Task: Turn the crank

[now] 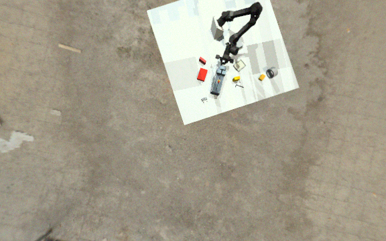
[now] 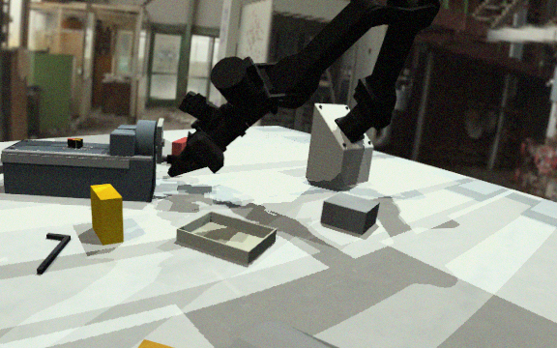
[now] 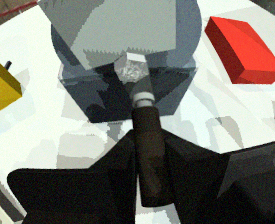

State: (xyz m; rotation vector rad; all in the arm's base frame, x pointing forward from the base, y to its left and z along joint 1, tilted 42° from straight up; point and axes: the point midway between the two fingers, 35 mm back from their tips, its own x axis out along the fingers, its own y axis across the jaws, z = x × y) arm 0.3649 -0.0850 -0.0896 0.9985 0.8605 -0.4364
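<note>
My gripper tip is 30 mm below the dark crank handle, 10 mm to the right of it and 10 mm past it. The rest, counted from my gripper tip: red pointer 140 mm ahead, 110 mm to the right, 50 mm above; then shallow grey tray 200 mm to the left, 60 mm ahead, 30 mm below; then yellow block 180 mm ahead, 90 mm to the left, 10 mm below.
</note>
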